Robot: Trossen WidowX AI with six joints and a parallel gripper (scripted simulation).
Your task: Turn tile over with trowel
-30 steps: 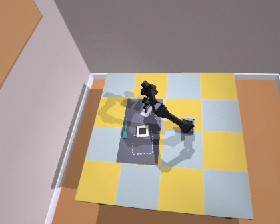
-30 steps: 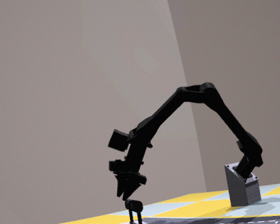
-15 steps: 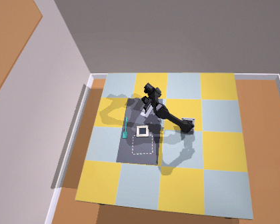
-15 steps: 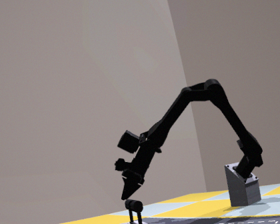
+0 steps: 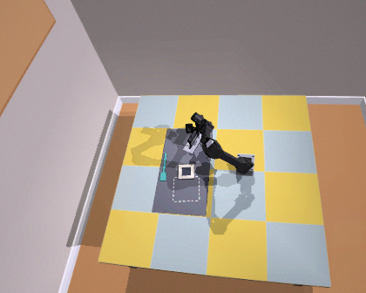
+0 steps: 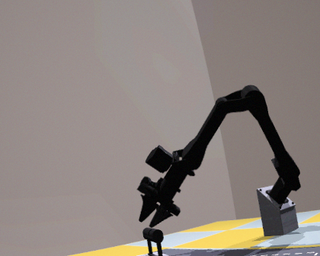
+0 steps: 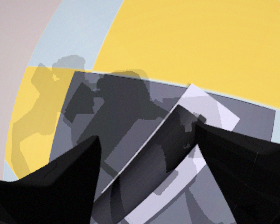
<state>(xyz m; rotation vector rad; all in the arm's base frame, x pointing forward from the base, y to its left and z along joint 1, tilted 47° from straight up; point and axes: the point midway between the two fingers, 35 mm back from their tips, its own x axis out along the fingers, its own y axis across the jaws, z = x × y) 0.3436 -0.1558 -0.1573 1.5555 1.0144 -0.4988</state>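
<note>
My gripper tip is now 2 cm short of the tile, 28 cm to the right of it and 10 cm above it. The rest, counted from my gripper tip: teal trowel (17 cm ahead, 28 cm to the left, 10 cm below).
</note>
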